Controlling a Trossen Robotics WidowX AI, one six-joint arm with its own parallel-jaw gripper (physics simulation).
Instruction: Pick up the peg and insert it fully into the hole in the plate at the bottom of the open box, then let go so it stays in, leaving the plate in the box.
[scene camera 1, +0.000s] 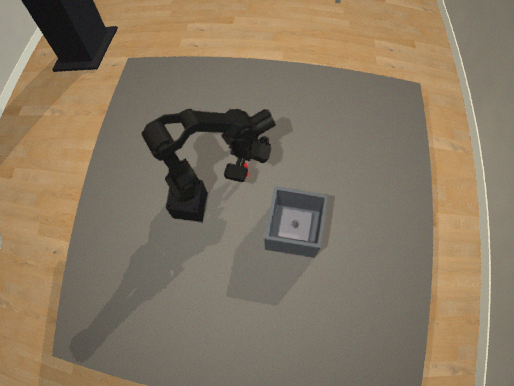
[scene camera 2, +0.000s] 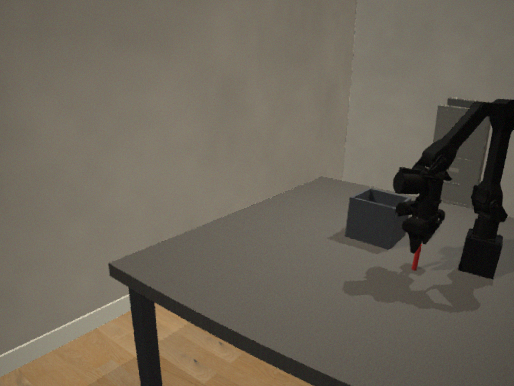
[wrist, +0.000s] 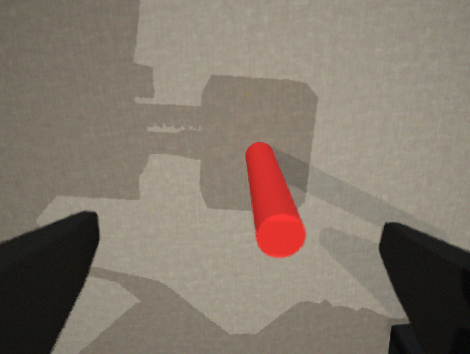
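Where they show: gripper, between the fingertips: (scene camera 1: 244, 162) (scene camera 2: 418, 248) (wrist: 243, 231); arm's base, origin of its link: (scene camera 1: 184, 193) (scene camera 2: 484, 236).
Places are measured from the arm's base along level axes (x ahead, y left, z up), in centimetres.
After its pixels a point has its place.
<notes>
A red peg (scene camera 1: 246, 174) (scene camera 2: 416, 259) @(x 16.5, y 13.3, z -6.8 cm) (wrist: 272, 195) @(x 17.4, y 12.7, z -3.7 cm) stands upright on the table, partly hidden by the arm in scene view 1; its upper end is hidden behind a finger in scene view 2. My gripper (scene camera 2: 419, 246) @(x 16.5, y 13.7, z -3.2 cm) (wrist: 243, 231) @(x 16.5, y 13.7, z -3.2 cm) is open and points down around the peg's upper end. In the wrist view the peg's top shows between the wide-apart fingers, with a gap on each side, a little nearer the right finger. The plate (scene camera 1: 304, 232) @(x 37.5, y -6.4, z -4.6 cm) lies on the bottom of the open box (scene camera 1: 292, 247) @(x 34.3, y -12.2, z -1.3 cm) (scene camera 2: 375, 222) @(x 33.0, y 3.9, z -2.6 cm); its round hole (scene camera 1: 295, 224) is near its middle.
The grey table (scene camera 1: 360, 310) @(x 59.3, y -29.1, z -10.3 cm) (scene camera 2: 240, 265) @(x 56.9, y 41.8, z -10.3 cm) carries the arm's base (scene camera 1: 186, 206) @(x 1.4, y -4.1, z -0.2 cm) (scene camera 2: 481, 256) @(x -0.5, y 4.8, z -4.3 cm) and the box. In scene view 1 the box stands to the lower right of the peg, with raised walls on all sides. Shadows of the arm fall across the table.
</notes>
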